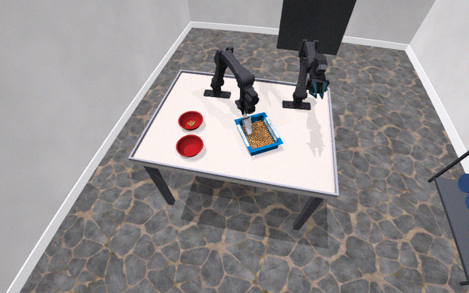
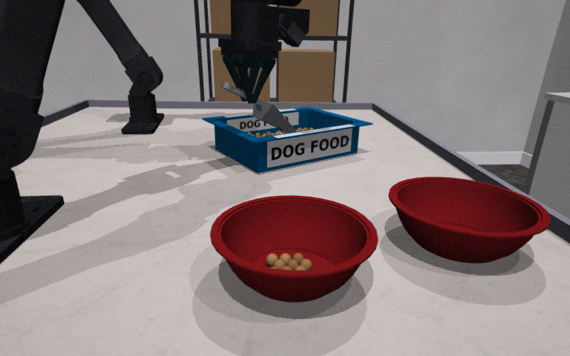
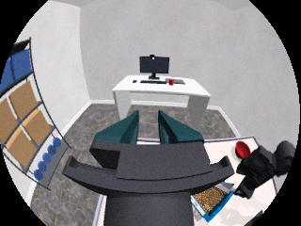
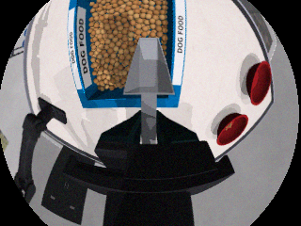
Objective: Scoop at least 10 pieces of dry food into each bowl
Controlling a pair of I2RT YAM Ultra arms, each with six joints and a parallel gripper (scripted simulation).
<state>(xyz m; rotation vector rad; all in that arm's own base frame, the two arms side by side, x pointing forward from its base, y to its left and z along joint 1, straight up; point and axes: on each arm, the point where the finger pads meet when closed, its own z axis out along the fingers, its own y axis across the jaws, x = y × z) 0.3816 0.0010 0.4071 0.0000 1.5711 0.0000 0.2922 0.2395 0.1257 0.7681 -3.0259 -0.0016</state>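
The grey scoop lies 30 mm ahead of my right hand, 20 mm to the left of it and 30 mm below it. The rest, counted from my right hand: blue dog food box 70 mm ahead, 100 mm to the left, 80 mm below.
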